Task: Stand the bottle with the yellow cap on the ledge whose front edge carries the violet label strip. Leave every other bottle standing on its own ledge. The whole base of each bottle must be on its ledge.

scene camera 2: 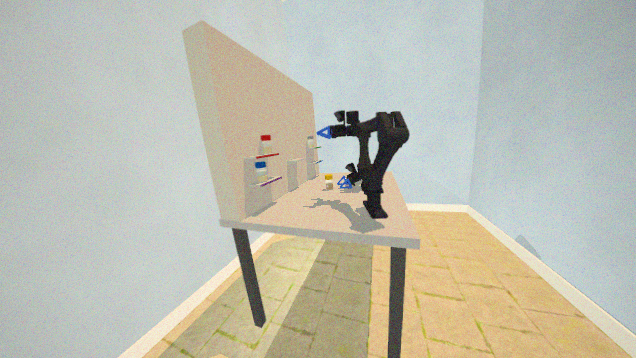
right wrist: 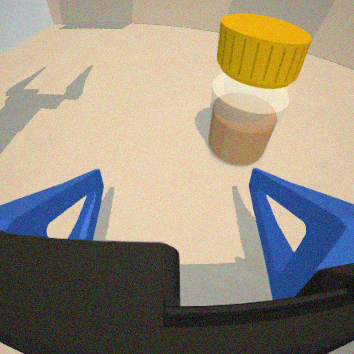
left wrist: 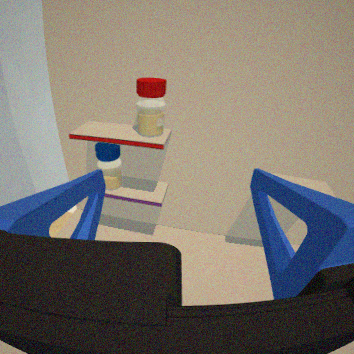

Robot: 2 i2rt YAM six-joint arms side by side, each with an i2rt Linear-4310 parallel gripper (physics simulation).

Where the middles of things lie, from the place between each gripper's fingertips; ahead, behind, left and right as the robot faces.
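Violet-strip ledge (left wrist: 150,190), from my left hand: 290 mm ahead, 130 mm to the left, 240 mm below. Blue-capped bottle (left wrist: 107,154), from my left hand: 160 mm to the left, 180 mm below, 290 mm ahead. Red-strip ledge (left wrist: 90,128), from my left hand: 290 mm ahead, 100 mm below, 130 mm to the left.
Red-strip ledge, from my right hand: 260 mm above, 360 mm ahead, 300 mm to the left. Blue-capped bottle, from my right hand: 180 mm above, 330 mm to the left, 360 mm ahead. My right gripper: 120 mm below the violet-strip ledge, 300 mm to the right of it, 360 mm short of it. By its middle, blue-capped bottle nearer to my left hand than to my right gripper.
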